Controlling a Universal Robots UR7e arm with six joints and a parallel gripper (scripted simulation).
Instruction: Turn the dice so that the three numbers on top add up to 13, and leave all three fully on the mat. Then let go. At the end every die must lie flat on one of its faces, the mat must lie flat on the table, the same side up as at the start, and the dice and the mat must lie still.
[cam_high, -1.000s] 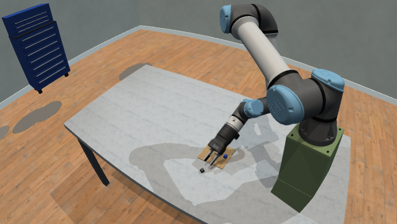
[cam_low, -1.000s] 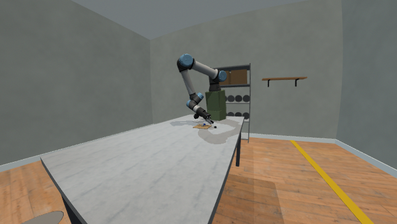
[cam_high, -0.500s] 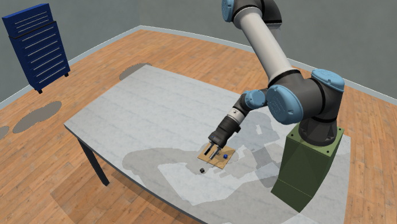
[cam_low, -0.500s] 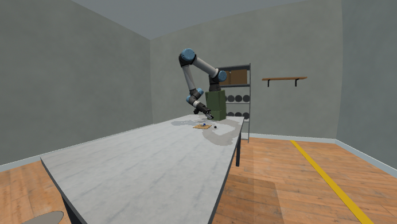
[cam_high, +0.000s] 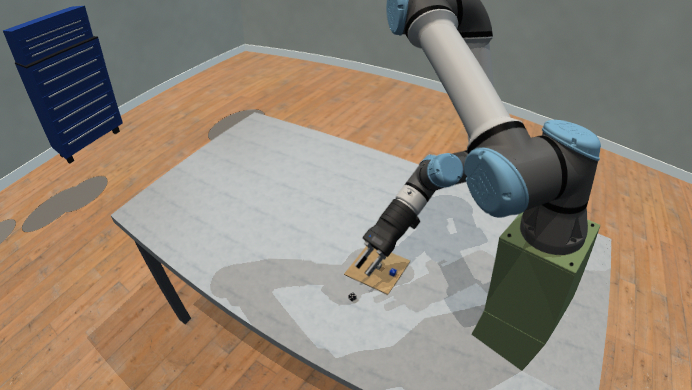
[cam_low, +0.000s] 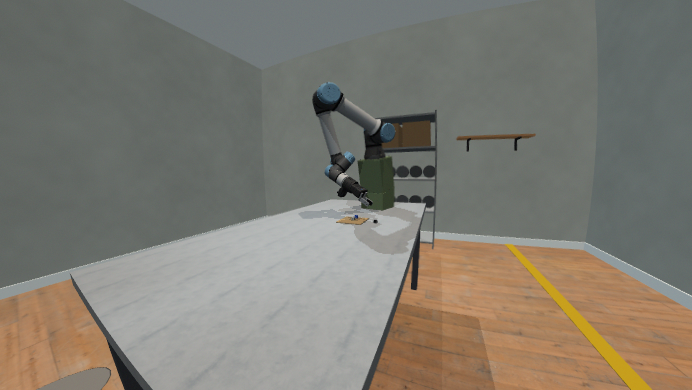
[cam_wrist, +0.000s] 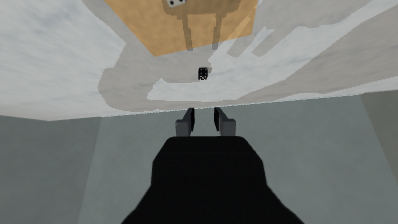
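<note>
Right now my hand is 100 mm above the black die, 50 mm to the right of it and 10 mm short of it. Also, from my hand: blue die 90 mm to the right, 90 mm below, 40 mm behind; tan mat 100 mm below, 80 mm to the right, 10 mm ahead; white die 90 mm below, 80 mm to the right, 10 mm ahead.
</note>
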